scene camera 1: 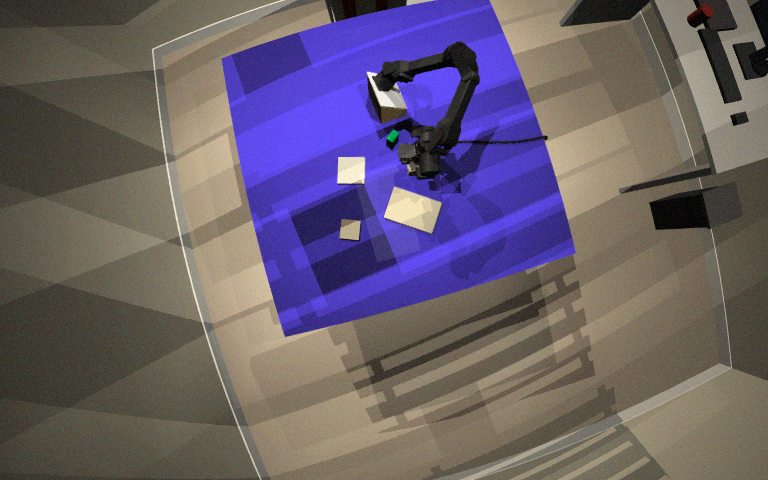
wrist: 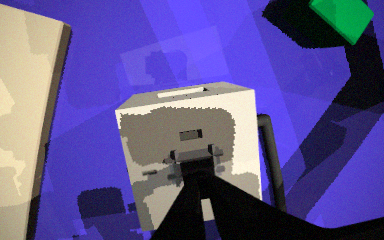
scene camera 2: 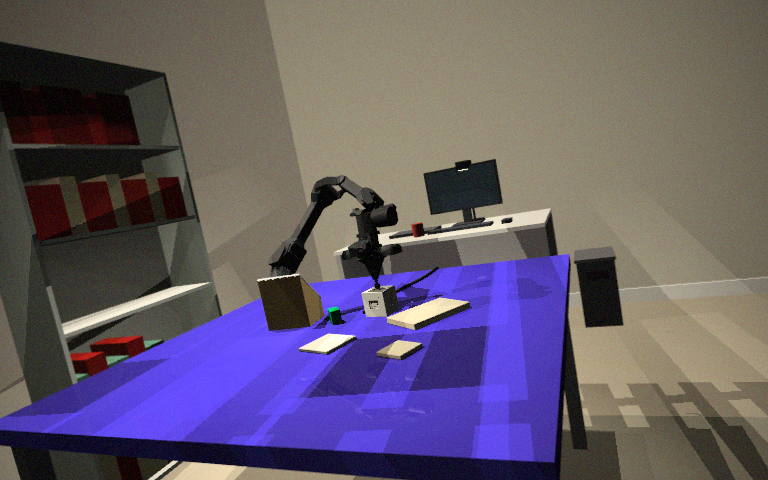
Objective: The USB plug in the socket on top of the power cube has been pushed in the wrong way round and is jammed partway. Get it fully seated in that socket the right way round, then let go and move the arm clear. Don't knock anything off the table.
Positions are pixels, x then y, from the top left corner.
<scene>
large flat tan board: scene camera 1; wrist; scene camera 2 425, 314
same spot on large flat tan board: (wrist: 40, 43) = (scene camera 1: 397, 190)
</scene>
